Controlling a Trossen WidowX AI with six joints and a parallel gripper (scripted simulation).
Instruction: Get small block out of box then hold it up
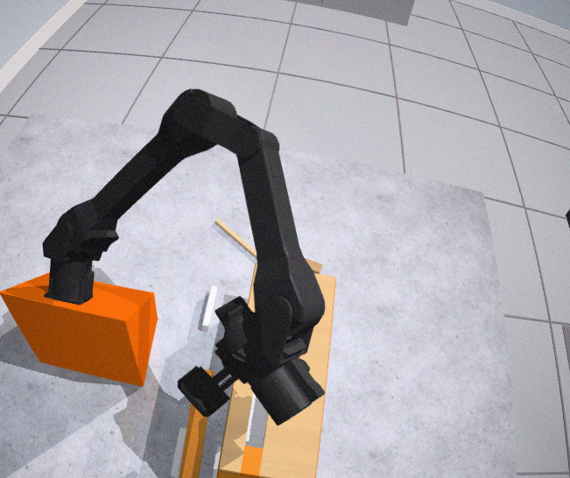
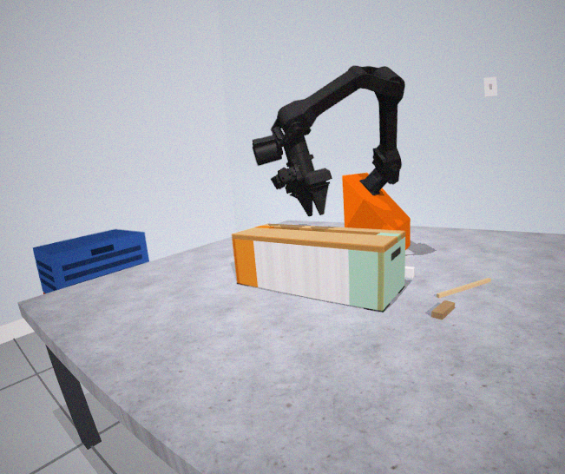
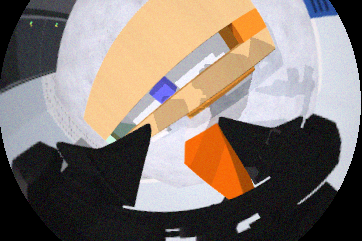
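Right now my gripper tip is 40 mm short of the blue block, 20 mm to the right of it and 70 mm above it. From my gripper tip the other things lie so: tan box 30 mm ahead, 30 mm to the left, 90 mm below; thin wooden stick 30 mm behind, 360 mm to the left, 150 mm below.
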